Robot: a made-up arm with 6 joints. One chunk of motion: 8 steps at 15 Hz.
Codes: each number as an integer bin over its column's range. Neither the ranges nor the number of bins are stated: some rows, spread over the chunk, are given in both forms.
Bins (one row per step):
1: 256 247 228 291 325 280
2: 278 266 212 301 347 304
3: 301 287 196 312 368 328
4: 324 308 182 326 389 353
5: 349 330 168 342 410 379
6: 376 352 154 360 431 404
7: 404 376 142 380 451 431
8: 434 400 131 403 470 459
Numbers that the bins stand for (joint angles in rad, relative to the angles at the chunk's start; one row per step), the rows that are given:
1: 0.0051 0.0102 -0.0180 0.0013 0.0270 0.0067
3: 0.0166 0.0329 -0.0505 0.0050 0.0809 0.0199
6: 0.0357 0.0698 -0.0933 0.0134 0.1598 0.0407
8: 0.0504 0.0970 -0.1167 0.0210 0.2086 0.0558
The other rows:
2: 0.0107 0.0210 -0.0343 0.0030 0.0546 0.0133
4: 0.0224 0.0448 -0.0648 0.0074 0.1072 0.0267
5: 0.0288 0.0573 -0.0790 0.0102 0.1335 0.0338
7: 0.0428 0.0834 -0.1055 0.0169 0.1849 0.0481

